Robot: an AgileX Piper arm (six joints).
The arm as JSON. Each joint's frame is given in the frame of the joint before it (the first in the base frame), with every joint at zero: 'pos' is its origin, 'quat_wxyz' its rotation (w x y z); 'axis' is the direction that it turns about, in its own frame. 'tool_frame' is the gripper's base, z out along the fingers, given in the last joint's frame.
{
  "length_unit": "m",
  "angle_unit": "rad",
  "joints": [
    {
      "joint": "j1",
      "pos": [
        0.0,
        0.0,
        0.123
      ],
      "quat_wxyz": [
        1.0,
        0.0,
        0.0,
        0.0
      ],
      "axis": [
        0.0,
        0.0,
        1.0
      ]
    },
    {
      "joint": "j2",
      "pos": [
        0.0,
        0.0,
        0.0
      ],
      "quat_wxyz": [
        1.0,
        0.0,
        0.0,
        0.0
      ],
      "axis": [
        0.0,
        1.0,
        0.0
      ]
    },
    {
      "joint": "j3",
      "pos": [
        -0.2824,
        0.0,
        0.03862
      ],
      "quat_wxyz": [
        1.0,
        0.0,
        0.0,
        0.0
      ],
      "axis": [
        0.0,
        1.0,
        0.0
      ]
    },
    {
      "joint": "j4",
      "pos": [
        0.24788,
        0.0,
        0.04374
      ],
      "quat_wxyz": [
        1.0,
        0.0,
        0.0,
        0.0
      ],
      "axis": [
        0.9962,
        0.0,
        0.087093
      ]
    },
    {
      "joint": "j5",
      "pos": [
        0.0,
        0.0,
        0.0
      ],
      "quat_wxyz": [
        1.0,
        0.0,
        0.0,
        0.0
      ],
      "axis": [
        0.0,
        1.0,
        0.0
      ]
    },
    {
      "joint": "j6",
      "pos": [
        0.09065,
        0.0,
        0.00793
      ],
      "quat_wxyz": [
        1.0,
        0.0,
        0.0,
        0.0
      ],
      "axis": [
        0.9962,
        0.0,
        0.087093
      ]
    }
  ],
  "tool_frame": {
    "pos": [
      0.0,
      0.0,
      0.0
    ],
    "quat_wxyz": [
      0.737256,
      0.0,
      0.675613,
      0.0
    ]
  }
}
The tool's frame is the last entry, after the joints.
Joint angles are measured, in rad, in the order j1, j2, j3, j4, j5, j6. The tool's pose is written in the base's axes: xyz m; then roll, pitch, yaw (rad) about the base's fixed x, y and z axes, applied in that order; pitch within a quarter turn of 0, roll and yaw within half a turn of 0. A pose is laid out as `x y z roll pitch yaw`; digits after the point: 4 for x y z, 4 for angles.
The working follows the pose.
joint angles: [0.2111, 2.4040, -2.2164, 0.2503, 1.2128, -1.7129]
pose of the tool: 0.4944 0.1275 0.1957 -2.8551 0.2110 -1.2447
Where each joint sits with the arm in this pose, in the base's axes (m; each line is computed from the numbers above, not from the rounded line before):
j1: 0.0000 0.0000 0.1230
j2: 0.0000 0.0000 0.1230
j3: 0.2298 0.0492 0.2843
j4: 0.4759 0.1020 0.2811
j5: 0.4759 0.1020 0.2811
j6: 0.4944 0.1275 0.1957
the tool: 0.4944 0.1275 0.1957

